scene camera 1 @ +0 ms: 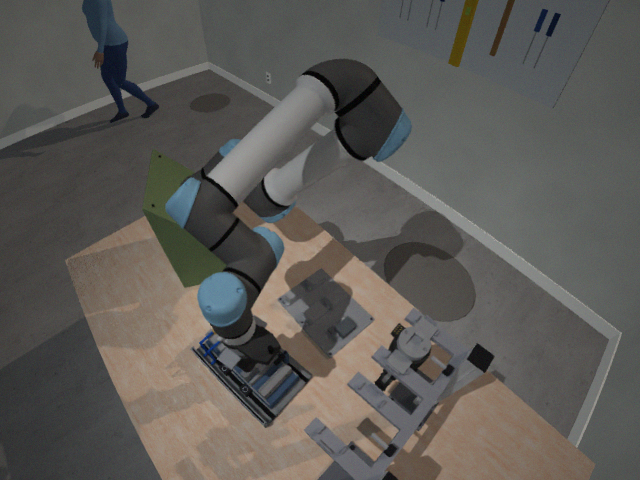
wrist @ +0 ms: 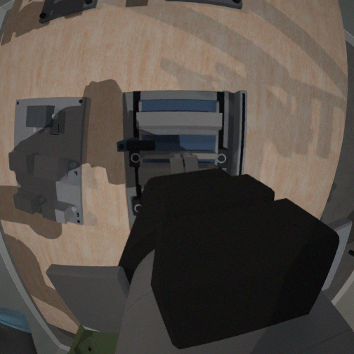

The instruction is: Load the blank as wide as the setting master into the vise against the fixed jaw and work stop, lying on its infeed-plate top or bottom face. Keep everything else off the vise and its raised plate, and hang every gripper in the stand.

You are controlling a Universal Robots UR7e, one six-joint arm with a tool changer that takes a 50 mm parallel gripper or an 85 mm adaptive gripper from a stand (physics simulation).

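The vise (scene camera 1: pixel 279 413) (wrist: pixel 241 135) is a dark frame with side rails, blue surfaces between them and a pale grey crossbar (wrist: pixel 180 121). A black arm with a blue end (wrist: pixel 135 145), which looks like the work stop, reaches in at the left in the wrist view. My gripper (scene camera 1: pixel 248 365) (wrist: pixel 184 161) is low over the middle of the vise, its two grey fingers together, shut, with no blank visible between them. Its black body hides the vise's near part. The infeed plate (scene camera 1: pixel 356 310) (wrist: pixel 71 189) bears several grey blocks, including a dark one (scene camera 1: pixel 345 326) (wrist: pixel 40 116). I cannot tell which is the setting master.
The grey gripper stand (scene camera 1: pixel 377 395) holds another gripper (scene camera 1: pixel 413 345) at the right of the scene view. Blue bent rods (scene camera 1: pixel 207 348) rise at the vise's left end. A green sloped panel (scene camera 1: pixel 180 253) (wrist: pixel 102 342) stands near the arm's base. A person (scene camera 1: pixel 113 56) is far behind.
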